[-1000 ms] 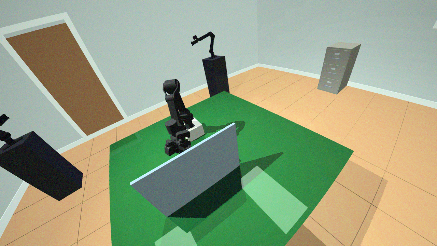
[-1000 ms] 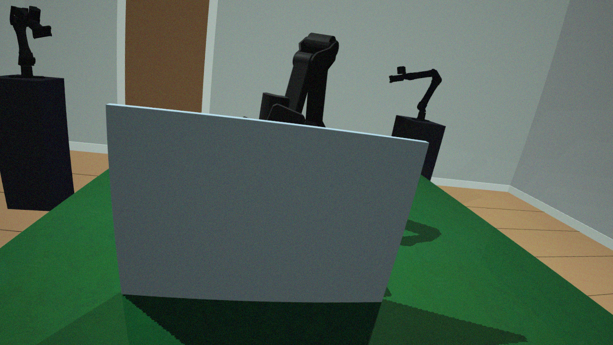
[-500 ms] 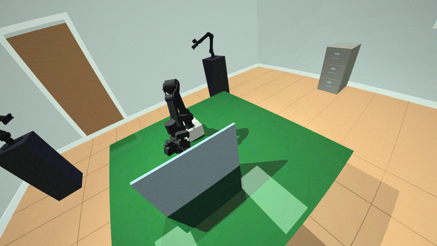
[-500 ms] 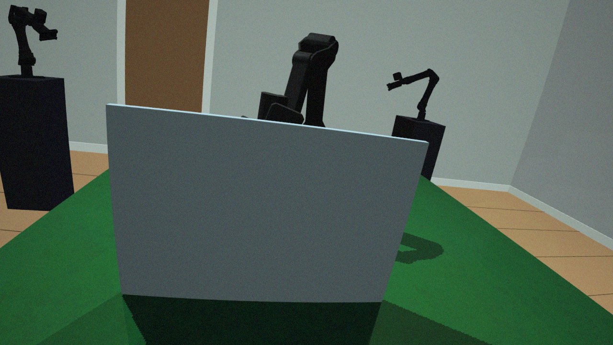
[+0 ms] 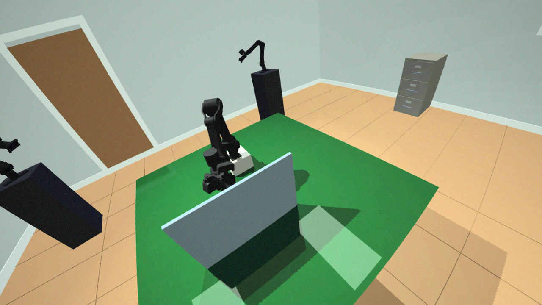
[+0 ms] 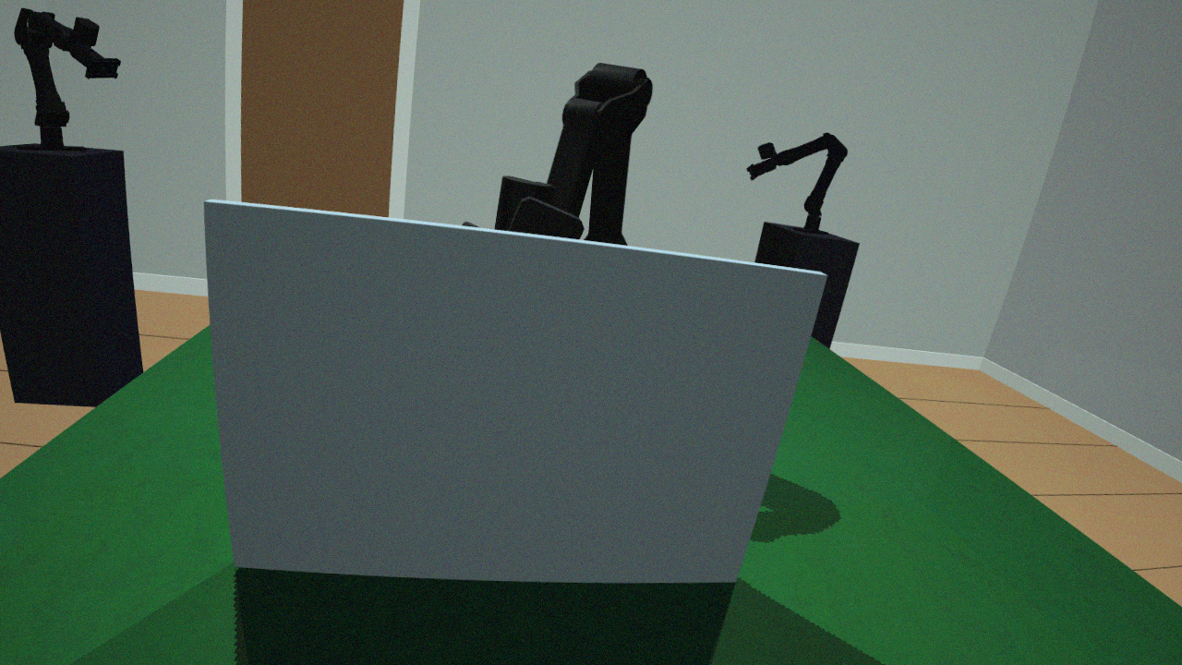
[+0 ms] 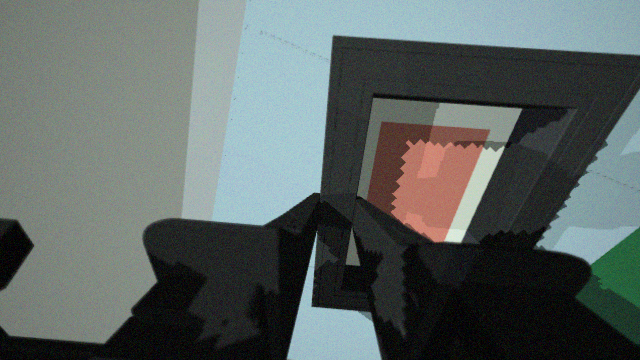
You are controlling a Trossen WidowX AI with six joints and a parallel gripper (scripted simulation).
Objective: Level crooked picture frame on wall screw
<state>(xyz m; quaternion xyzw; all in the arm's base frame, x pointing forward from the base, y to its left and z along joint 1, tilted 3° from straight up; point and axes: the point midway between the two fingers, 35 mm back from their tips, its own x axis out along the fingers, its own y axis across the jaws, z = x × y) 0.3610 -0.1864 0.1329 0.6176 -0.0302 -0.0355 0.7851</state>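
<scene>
The picture frame is 1 cm ahead of my gripper tip, 1 cm to the right of it and 5 cm below it. Also, from my gripper tip: wall panel 2 cm ahead, 7 cm below.
</scene>
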